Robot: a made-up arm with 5 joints.
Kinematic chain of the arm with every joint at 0, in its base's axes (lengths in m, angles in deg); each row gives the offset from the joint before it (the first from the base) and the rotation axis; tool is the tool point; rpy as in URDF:
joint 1: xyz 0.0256 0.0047 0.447 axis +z
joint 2: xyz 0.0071 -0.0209 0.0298 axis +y
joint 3: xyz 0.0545 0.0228 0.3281 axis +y
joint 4: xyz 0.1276 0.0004 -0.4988 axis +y
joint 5: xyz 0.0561 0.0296 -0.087 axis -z
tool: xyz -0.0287 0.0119 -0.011 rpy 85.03 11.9 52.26
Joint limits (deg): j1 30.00..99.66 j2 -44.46..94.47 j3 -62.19..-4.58 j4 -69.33..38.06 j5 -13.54..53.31
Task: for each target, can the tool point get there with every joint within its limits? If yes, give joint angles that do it. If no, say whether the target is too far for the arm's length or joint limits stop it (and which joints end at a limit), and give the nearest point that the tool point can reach.
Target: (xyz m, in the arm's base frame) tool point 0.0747 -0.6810 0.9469
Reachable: no: joint limits stop it (at a limit: joint 1, joint 2, joint 3, joint 4, joint 5) | nearest point 0.0333 -0.2593 0.3086 | short by 0.766 m
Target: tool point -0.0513 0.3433 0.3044
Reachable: yes | joints 92.78 -14.16 -9.06 20.51 43.95
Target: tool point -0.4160 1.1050 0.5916
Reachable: no: too far | nearest point -0.1540 0.6903 0.5465 | short by 0.493 m
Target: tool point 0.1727 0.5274 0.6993
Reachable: yes | joints 67.89 -19.99 -39.31 -28.74 44.28
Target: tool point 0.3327 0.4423 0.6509
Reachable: yes | joints 48.79 -20.39 -35.53 -24.51 32.32
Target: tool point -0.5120 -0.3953 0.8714
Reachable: no: joint limits stop it (at a limit: joint 2, joint 3, joint 4) | nearest point -0.1873 -0.1537 0.3077 | short by 0.694 m
